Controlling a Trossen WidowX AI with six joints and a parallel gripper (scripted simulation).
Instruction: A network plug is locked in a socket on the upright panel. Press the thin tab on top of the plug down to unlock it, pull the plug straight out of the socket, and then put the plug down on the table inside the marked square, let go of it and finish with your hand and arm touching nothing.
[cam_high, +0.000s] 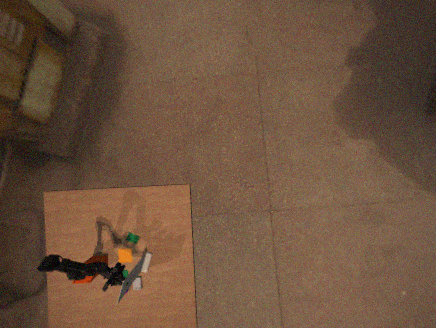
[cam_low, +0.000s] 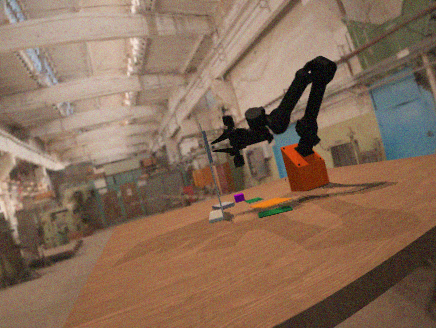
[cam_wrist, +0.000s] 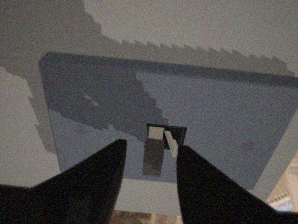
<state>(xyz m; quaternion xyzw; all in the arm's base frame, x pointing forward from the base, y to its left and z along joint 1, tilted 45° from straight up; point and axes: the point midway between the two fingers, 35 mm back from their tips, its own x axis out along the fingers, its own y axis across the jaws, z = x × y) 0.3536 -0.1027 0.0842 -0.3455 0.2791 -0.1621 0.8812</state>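
Right now my gripper tip is 10 mm short of the grey network plug. Also, from my gripper tip: orange marked square 150 mm behind, 60 mm to the left, 250 mm below; then purple block 160 mm behind, 220 mm to the right, 240 mm below; then thin upright panel 30 mm ahead, 10 mm to the right, 100 mm below.
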